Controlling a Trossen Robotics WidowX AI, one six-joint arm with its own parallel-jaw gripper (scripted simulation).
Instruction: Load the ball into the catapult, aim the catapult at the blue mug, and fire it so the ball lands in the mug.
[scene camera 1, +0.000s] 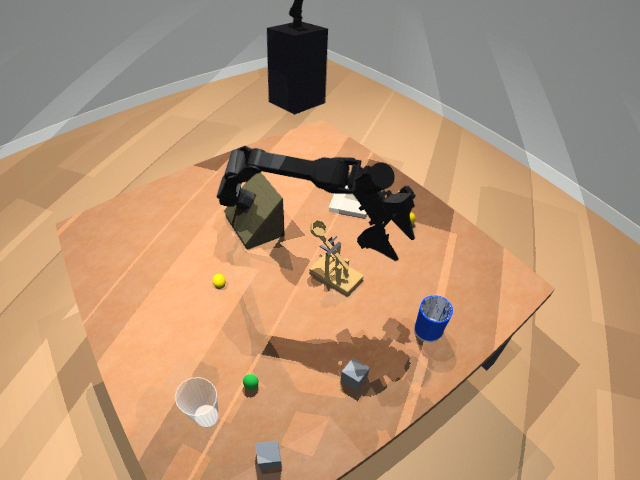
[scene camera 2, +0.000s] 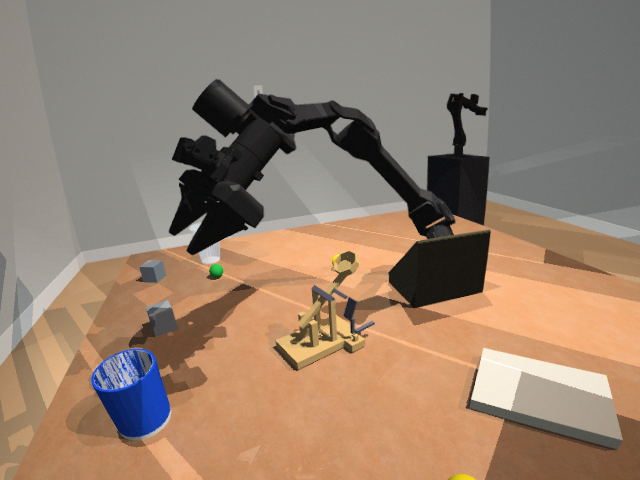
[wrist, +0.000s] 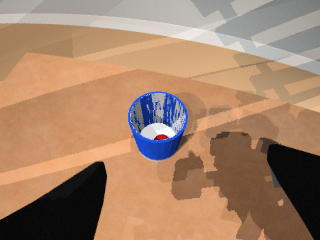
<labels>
The gripper shows in scene camera 1 (405, 249), in scene camera 2 and in the wrist view. A wooden catapult shows in scene camera 1 and in scene camera 2; in the wrist view it is out of frame. One and the same spot on the wooden catapult: (scene camera 1: 331, 268) is (scene camera 2: 327, 332). One and the same spot on the gripper: (wrist: 78, 201) is (scene camera 2: 197, 229).
</labels>
